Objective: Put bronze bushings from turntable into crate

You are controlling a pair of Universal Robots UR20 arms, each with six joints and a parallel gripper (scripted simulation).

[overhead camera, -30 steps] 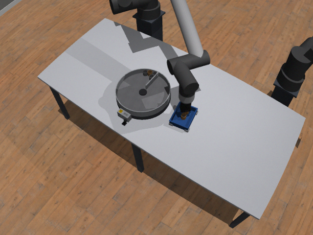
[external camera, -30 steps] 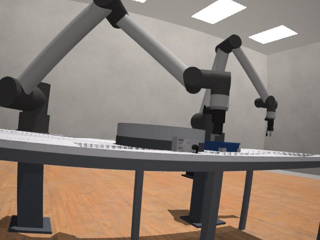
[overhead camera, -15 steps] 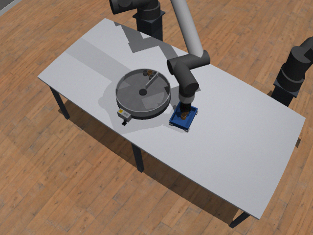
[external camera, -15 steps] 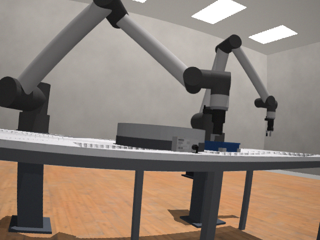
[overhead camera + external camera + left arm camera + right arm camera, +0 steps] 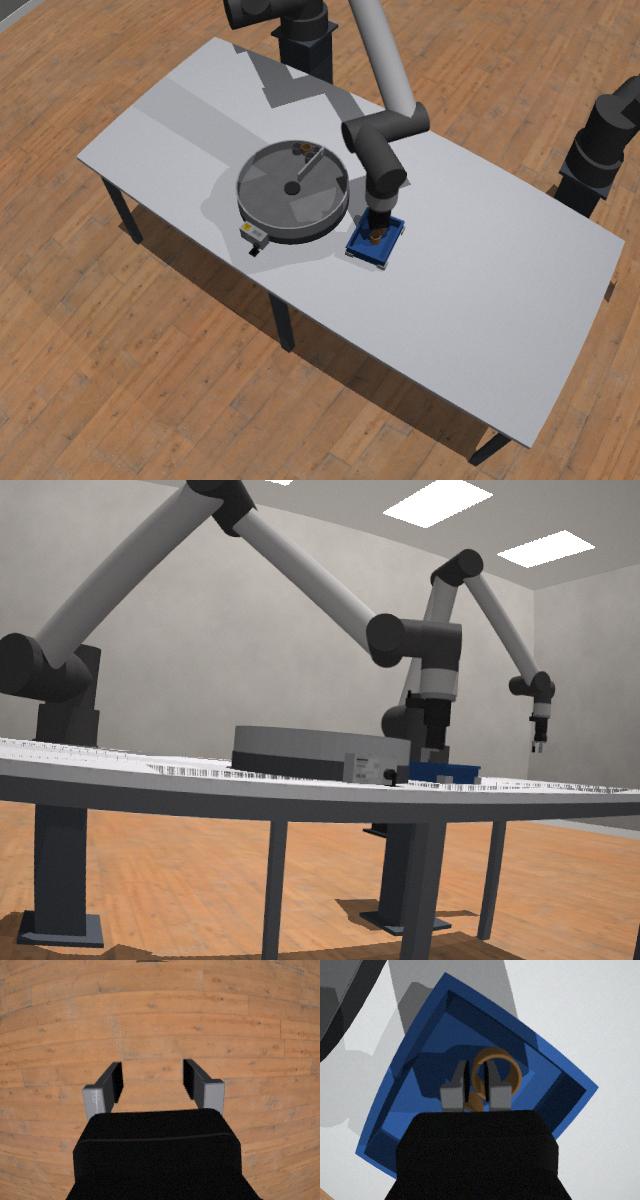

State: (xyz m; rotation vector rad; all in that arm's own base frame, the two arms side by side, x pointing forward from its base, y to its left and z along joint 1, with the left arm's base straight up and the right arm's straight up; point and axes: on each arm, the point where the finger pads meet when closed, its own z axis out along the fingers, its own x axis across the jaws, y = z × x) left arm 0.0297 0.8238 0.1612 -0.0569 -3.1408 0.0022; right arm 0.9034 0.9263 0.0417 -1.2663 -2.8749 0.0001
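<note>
Right now my right hand is 40 mm short of the blue crate, 20 mm to the right of it and 20 mm above it.
</note>
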